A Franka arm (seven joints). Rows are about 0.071 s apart.
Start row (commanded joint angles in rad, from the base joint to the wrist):
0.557 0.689 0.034 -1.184 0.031 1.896 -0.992
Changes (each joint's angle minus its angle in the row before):
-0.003 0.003 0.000 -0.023 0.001 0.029 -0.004
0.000 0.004 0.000 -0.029 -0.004 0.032 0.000
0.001 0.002 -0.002 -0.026 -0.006 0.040 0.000
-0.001 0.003 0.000 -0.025 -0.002 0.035 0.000
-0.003 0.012 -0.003 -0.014 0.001 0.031 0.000
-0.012 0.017 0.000 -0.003 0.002 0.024 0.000
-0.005 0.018 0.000 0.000 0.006 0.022 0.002
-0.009 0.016 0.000 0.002 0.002 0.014 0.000
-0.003 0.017 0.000 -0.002 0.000 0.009 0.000
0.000 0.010 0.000 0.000 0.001 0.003 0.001
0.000 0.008 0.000 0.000 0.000 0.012 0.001
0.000 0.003 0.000 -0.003 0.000 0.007 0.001
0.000 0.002 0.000 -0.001 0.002 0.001 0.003
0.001 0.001 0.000 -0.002 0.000 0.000 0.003
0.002 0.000 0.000 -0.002 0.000 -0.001 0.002
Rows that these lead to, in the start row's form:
0.554 0.692 0.034 -1.207 0.032 1.925 -0.996
0.554 0.696 0.034 -1.236 0.028 1.957 -0.996
0.555 0.698 0.032 -1.262 0.022 1.997 -0.996
0.554 0.701 0.032 -1.287 0.020 2.032 -0.996
0.551 0.713 0.029 -1.301 0.021 2.063 -0.996
0.539 0.730 0.029 -1.304 0.023 2.087 -0.996
0.534 0.748 0.029 -1.304 0.029 2.109 -0.994
0.525 0.764 0.029 -1.302 0.031 2.123 -0.994
0.522 0.781 0.029 -1.304 0.031 2.132 -0.994
0.522 0.791 0.029 -1.304 0.032 2.135 -0.993
0.522 0.799 0.029 -1.304 0.032 2.147 -0.992
0.522 0.802 0.029 -1.307 0.032 2.154 -0.991
0.522 0.804 0.029 -1.308 0.034 2.155 -0.988
0.523 0.805 0.029 -1.310 0.034 2.155 -0.985
0.525 0.805 0.029 -1.312 0.034 2.154 -0.983

